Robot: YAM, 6 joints.
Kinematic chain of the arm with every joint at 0, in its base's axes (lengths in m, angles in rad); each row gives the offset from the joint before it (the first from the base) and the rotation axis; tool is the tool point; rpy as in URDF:
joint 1: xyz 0 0 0.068 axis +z
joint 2: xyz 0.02 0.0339 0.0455 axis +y
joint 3: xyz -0.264 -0.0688 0 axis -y
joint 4: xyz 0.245 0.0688 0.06 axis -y
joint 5: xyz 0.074 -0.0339 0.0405 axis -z
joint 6: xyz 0.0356 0 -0.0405 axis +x
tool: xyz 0 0 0 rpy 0 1.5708 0
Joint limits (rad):
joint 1: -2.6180..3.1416
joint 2: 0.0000..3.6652
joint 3: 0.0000..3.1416
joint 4: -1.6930..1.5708
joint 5: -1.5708..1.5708
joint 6: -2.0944..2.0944
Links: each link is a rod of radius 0.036 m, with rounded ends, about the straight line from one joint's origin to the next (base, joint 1, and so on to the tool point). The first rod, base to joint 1, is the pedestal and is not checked.
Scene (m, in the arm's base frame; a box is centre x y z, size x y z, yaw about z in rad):
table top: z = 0
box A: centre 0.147 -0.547 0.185 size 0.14 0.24 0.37 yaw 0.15
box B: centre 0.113 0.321 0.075 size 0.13 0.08 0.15 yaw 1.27
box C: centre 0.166 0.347 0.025 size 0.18 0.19 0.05 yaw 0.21
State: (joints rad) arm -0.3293 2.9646 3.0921 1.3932 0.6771 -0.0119
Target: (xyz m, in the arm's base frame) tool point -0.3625 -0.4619 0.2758
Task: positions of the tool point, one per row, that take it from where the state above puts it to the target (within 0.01 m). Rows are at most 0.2 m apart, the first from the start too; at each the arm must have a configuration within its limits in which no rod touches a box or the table.
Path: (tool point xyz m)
1: 0.3947 -0.2898 0.4189
2: 0.2815 -0.3508 0.4810
3: 0.1621 -0.3678 0.5374
4: 0.0533 -0.3429 0.5872
5: -0.0301 -0.2842 0.6294
6: -0.1203 -0.3998 0.5425
7: -0.2399 -0.4624 0.4216
8: -0.3625 -0.4619 0.2758

